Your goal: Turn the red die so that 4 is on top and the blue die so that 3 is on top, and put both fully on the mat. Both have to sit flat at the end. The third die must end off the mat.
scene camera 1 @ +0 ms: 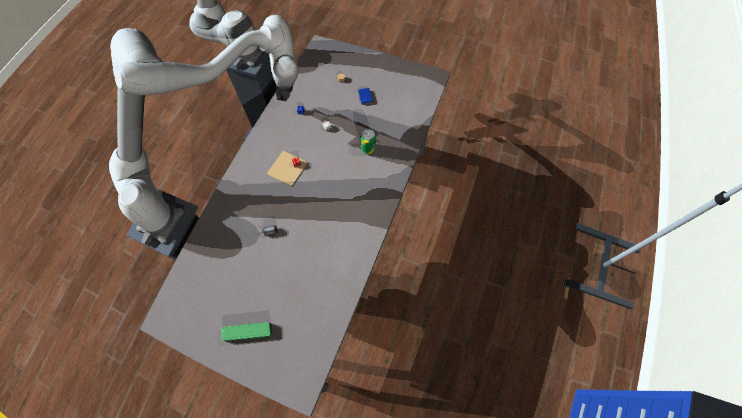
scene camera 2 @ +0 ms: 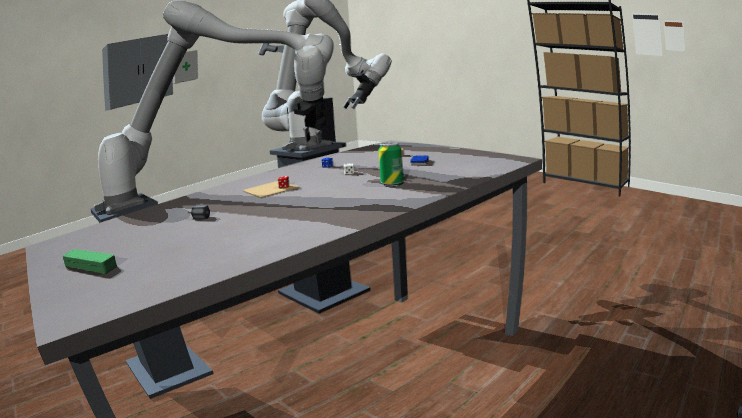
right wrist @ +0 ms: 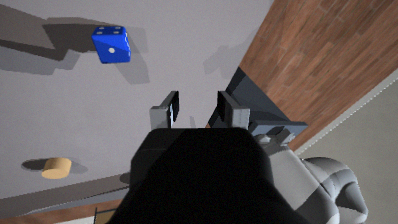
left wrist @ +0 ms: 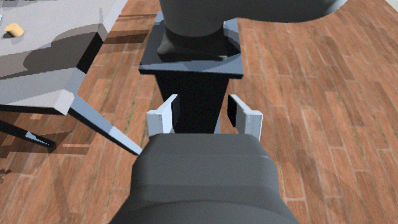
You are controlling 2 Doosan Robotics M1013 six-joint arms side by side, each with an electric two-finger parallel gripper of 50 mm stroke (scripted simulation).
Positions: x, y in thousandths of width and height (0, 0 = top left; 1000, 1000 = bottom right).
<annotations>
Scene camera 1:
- tan mat: 382, 406
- green block: 348, 791
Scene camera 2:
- green block: 131, 628
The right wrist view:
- my right gripper: 499, 449
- blue die: 280, 194
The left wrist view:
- my left gripper: 511, 467
</annotations>
